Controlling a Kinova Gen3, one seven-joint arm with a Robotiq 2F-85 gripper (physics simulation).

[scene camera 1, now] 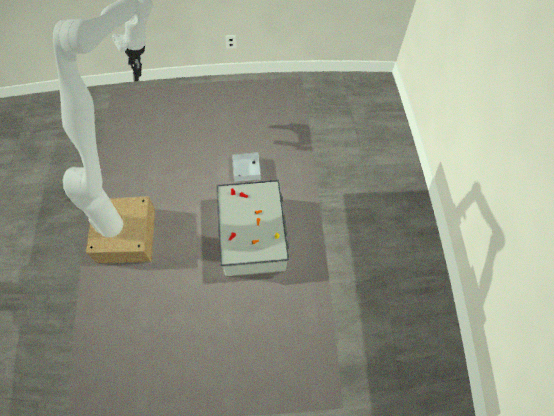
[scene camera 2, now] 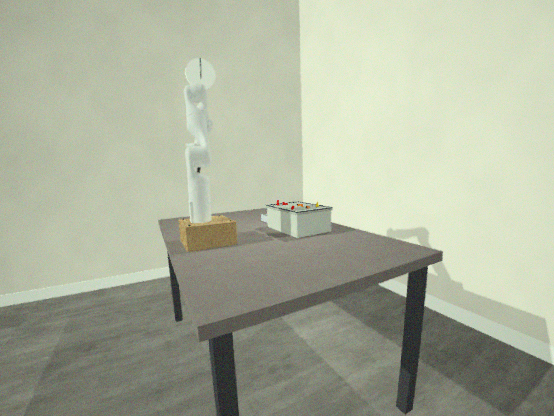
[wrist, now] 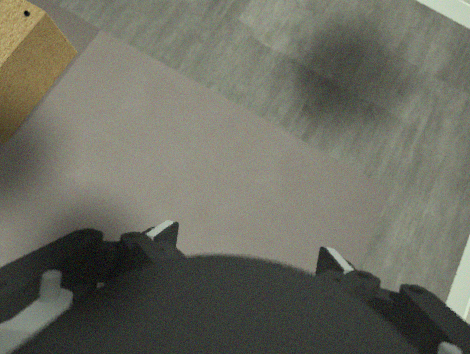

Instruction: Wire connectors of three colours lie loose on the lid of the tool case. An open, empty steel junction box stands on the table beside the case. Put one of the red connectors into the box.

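Places are measured from the arm's base along level axes (x ahead, y up, z right), in centimetres.
Pixels of known places: gripper, between the fingertips: (scene camera 1: 133, 72) (wrist: 246, 249); arm's base, origin of its link: (scene camera 1: 111, 225) (scene camera 2: 201, 221).
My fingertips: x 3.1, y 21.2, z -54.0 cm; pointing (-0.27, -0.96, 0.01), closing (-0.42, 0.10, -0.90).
Ahead of a thing's pixels: the offset from my fingertips to its top centre. Level surfaces: height alone.
My gripper (scene camera 1: 136, 79) (wrist: 246, 249) is open and empty. It hangs high, far from the case, up and left of it in the first scene view; the arm hides it in the second scene view. The tool case {dx +47.4, dy -18.8, dz +51.3 cm} (scene camera 1: 252, 256) (scene camera 2: 314, 224) has a pale lid with a dark rim. Two red connectors {dx +40.1, dy -16.4, dz +40.9 cm} (scene camera 1: 233, 192) {dx +44.0, dy -17.6, dz +41.9 cm} (scene camera 1: 243, 195) lie near the lid's edge beside the box, and a third red connector {dx +41.0, dy -17.6, dz +57.5 cm} (scene camera 1: 232, 236) lies near its left edge. Several orange connectors {dx +49.3, dy -18.0, dz +51.7 cm} (scene camera 1: 258, 221) and a yellow connector {dx +55.6, dy -16.7, dz +56.8 cm} (scene camera 1: 277, 235) lie further right. The open steel junction box {dx +43.4, dy -27.6, dz +23.2 cm} (scene camera 1: 246, 166) (scene camera 2: 264, 218) stands close beside the case, mostly hidden in the second view.
The arm stands on a wooden base block (scene camera 1: 127, 225) (scene camera 2: 210, 235) (wrist: 37, 70), left of the case. The table {dy -31.4 cm} (scene camera 1: 200, 340) (scene camera 2: 280, 270) (wrist: 210, 165) has walls behind it and to its right.
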